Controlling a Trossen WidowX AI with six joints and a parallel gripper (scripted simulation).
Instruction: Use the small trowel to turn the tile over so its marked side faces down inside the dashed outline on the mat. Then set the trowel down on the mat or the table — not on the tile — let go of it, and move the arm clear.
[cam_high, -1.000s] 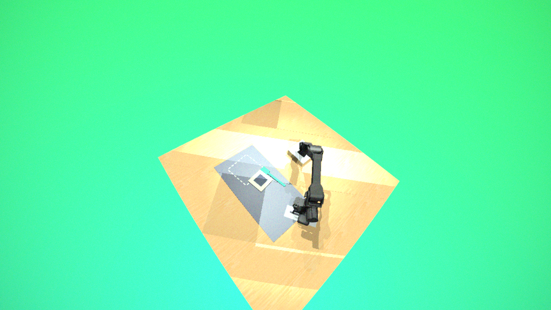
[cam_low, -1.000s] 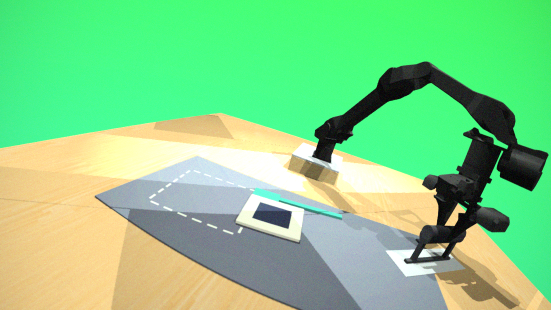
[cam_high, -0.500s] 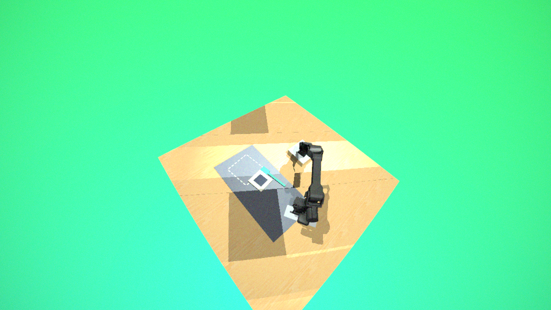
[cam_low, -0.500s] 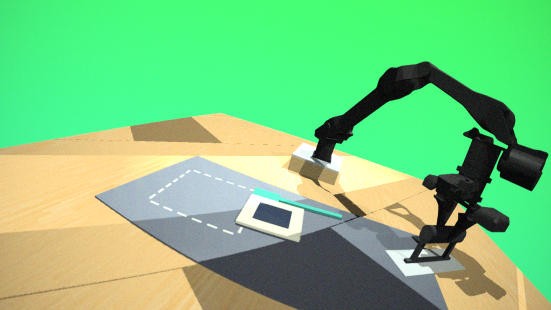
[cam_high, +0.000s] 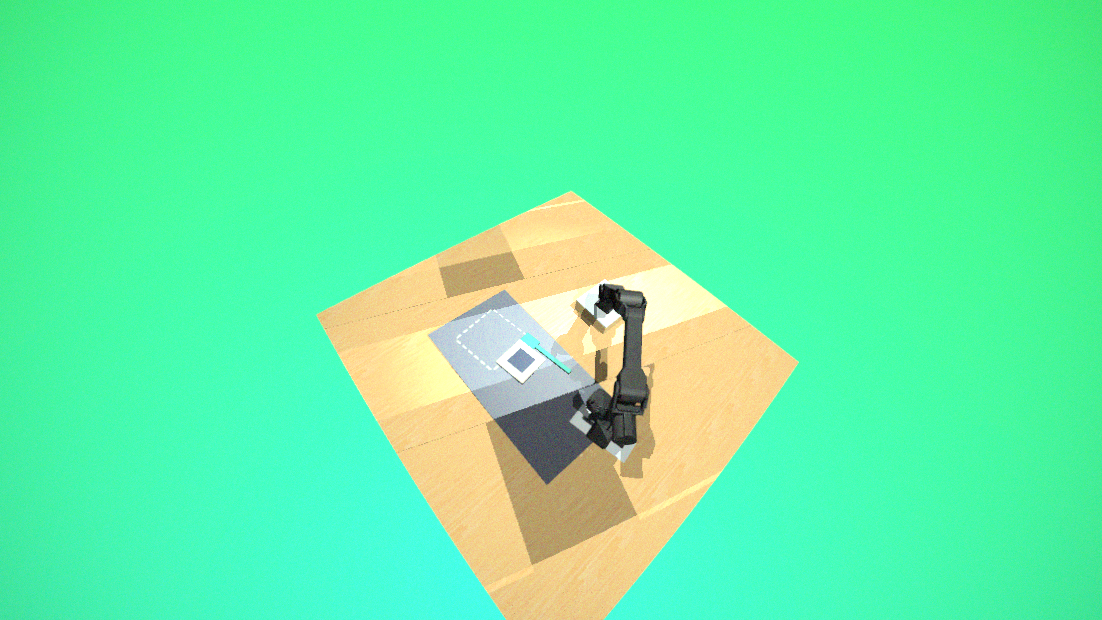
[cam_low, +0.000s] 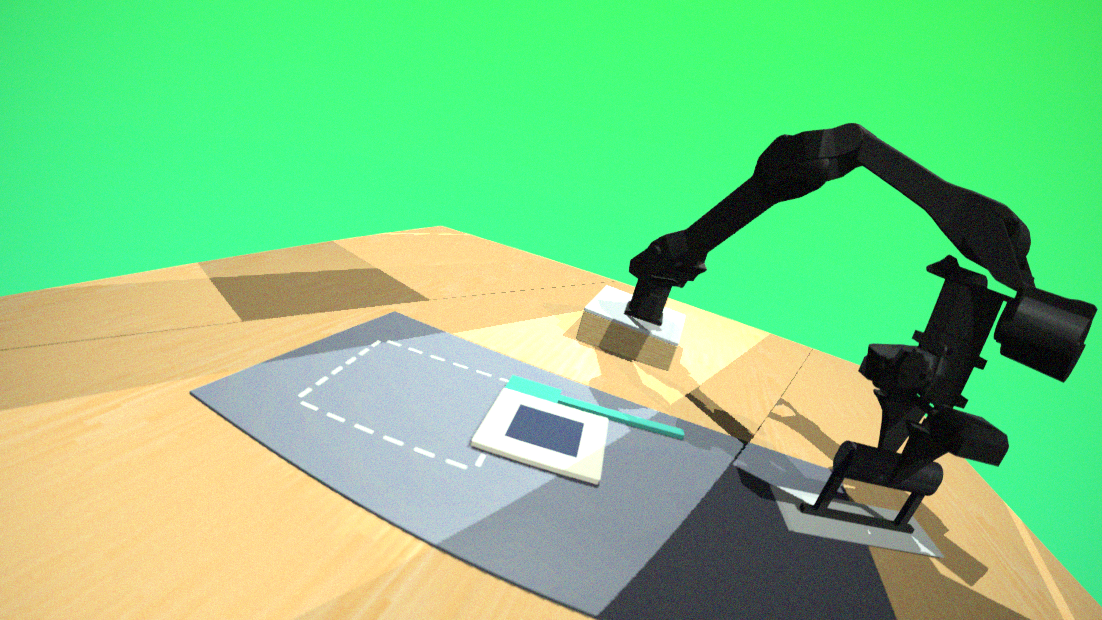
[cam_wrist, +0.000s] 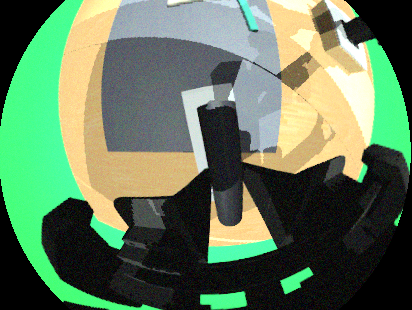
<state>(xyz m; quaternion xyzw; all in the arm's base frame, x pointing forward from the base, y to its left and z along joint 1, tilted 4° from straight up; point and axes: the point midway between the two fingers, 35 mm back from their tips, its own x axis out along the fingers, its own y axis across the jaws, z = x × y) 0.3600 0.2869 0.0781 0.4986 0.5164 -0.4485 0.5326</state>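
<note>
The small trowel is 3 cm below my gripper tip and 2 cm to the right of it. Round my gripper tip: tile (35 cm to the right, 6 cm below, 1 cm ahead); thin teal strip (34 cm to the right, 7 cm behind, 6 cm below); grey mat (32 cm to the right, 8 cm below, 4 cm ahead).
</note>
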